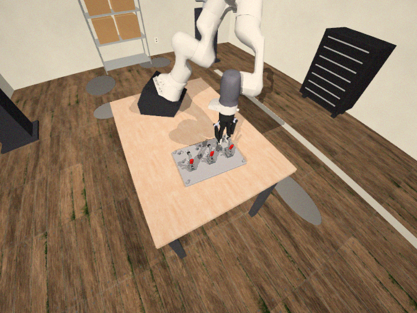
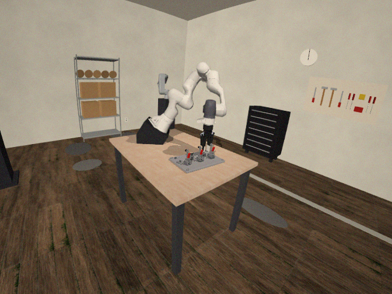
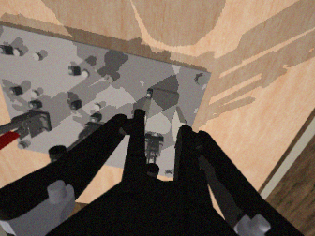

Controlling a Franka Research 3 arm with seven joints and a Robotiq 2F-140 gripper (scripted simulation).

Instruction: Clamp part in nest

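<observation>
Right now my hand is 30 mm above the grey block. The rest, counted from my hand: plate: 20 mm ahead, 120 mm to the right, 50 mm below.
</observation>
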